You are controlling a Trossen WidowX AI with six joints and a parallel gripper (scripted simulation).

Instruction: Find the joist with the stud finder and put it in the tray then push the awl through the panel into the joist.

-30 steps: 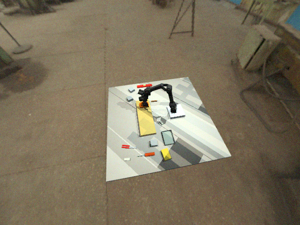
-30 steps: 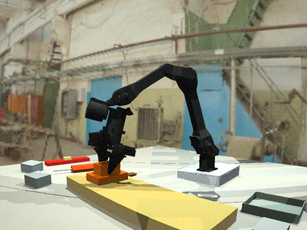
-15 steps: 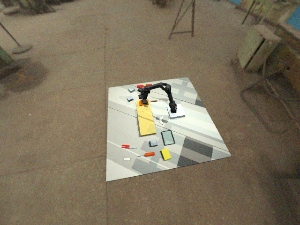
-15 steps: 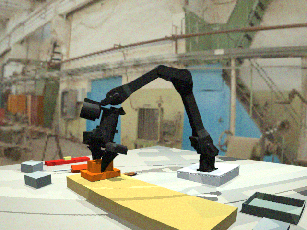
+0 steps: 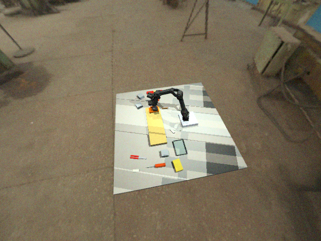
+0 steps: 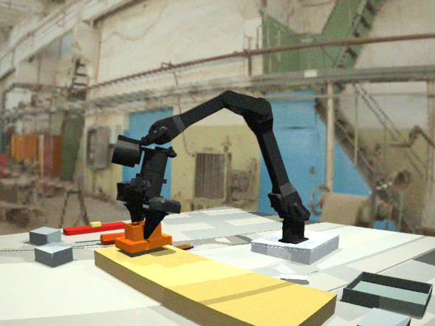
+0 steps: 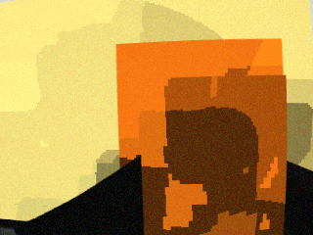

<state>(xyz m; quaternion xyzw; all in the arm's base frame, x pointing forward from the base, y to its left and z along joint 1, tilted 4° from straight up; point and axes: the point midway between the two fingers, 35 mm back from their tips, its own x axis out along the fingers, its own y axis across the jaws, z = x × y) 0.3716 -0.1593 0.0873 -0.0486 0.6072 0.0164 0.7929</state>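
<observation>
My gripper tip is 26 cm past the grey tray, 50 cm to the right of it and 6 cm above it. Round my gripper tip: orange stud finder (2 cm behind, 2 cm above); awl (19 cm behind, 6 cm to the right, 7 cm below); red level (4 cm behind, 38 cm to the right, 6 cm below).
</observation>
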